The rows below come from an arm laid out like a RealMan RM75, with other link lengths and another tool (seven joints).
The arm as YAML. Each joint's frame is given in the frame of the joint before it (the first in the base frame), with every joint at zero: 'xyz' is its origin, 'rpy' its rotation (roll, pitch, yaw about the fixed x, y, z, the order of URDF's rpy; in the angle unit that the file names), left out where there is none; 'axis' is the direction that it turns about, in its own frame. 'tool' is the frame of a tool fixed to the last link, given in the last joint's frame.
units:
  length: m
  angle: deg
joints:
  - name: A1
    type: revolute
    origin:
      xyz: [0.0, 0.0, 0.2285]
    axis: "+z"
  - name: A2
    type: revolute
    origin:
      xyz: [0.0, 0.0, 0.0]
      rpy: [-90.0, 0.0, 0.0]
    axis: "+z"
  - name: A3
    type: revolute
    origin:
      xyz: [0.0, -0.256, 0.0]
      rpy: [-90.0, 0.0, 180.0]
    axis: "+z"
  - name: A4
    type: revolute
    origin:
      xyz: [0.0, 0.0, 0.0]
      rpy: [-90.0, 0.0, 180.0]
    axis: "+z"
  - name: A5
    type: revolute
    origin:
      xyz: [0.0, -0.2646, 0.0]
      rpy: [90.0, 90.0, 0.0]
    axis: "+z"
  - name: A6
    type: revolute
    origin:
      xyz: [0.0, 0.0, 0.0]
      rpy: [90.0, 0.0, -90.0]
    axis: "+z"
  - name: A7
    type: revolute
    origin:
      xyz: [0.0, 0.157, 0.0]
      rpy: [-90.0, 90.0, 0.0]
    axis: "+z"
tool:
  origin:
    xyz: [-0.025, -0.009, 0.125]
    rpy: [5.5, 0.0, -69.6]
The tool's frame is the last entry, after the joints.
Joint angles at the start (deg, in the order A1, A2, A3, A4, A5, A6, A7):
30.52 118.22 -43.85 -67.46 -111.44 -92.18 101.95
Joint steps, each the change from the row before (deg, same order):
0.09 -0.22 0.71 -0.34 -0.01 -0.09 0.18
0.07 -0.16 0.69 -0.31 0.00 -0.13 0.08
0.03 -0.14 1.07 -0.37 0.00 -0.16 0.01
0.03 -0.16 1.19 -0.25 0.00 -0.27 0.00
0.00 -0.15 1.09 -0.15 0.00 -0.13 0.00
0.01 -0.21 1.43 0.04 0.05 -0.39 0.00
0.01 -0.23 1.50 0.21 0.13 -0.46 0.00
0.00 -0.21 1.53 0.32 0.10 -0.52 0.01
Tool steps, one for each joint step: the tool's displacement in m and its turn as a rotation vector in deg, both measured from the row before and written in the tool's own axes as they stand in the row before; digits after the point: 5 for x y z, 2 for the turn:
0.00407 0.00200 -0.00429 -0.53 0.50 -0.15
0.00353 0.00159 -0.00389 -0.43 0.48 -0.18
0.00433 0.00254 -0.00558 -0.64 0.77 -0.17
0.00390 0.00262 -0.00600 -0.58 0.79 -0.04
0.00341 0.00306 -0.00551 -0.63 0.78 0.05
0.00328 0.00317 -0.00690 -0.54 0.93 0.27
0.00304 0.00303 -0.00702 -0.42 1.01 0.41
0.00237 0.00289 -0.00689 -0.35 0.99 0.55

